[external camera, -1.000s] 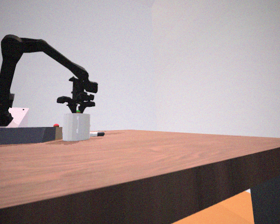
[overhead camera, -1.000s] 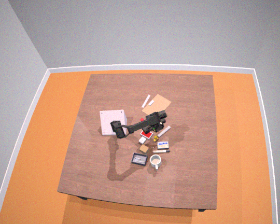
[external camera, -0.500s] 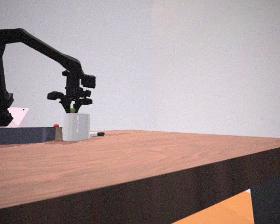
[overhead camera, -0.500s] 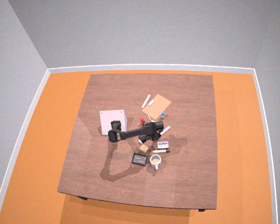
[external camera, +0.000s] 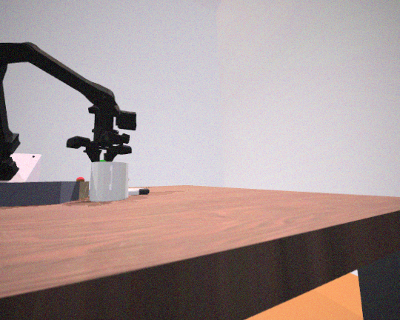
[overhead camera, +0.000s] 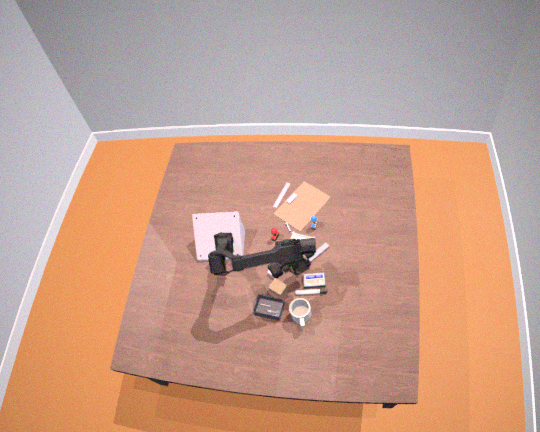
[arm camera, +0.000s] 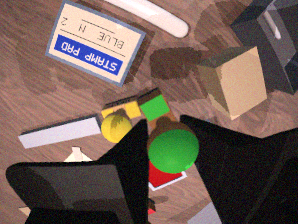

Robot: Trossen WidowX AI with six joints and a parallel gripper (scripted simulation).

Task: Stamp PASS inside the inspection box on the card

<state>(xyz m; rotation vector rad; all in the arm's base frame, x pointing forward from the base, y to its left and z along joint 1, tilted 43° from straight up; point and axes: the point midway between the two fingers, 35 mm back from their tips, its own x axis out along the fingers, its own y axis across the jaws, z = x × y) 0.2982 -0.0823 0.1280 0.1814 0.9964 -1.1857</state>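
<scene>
Right now my gripper tip is 30 mm short of the yellow-knobbed stamp, 30 mm to the right of it and 50 mm above it. Also, from my gripper tip: labelled box 80 mm ahead, 20 mm to the right, 60 mm below; tan block 70 mm behind, 60 mm to the right, 50 mm below; green stamp right at my gripper tip.
</scene>
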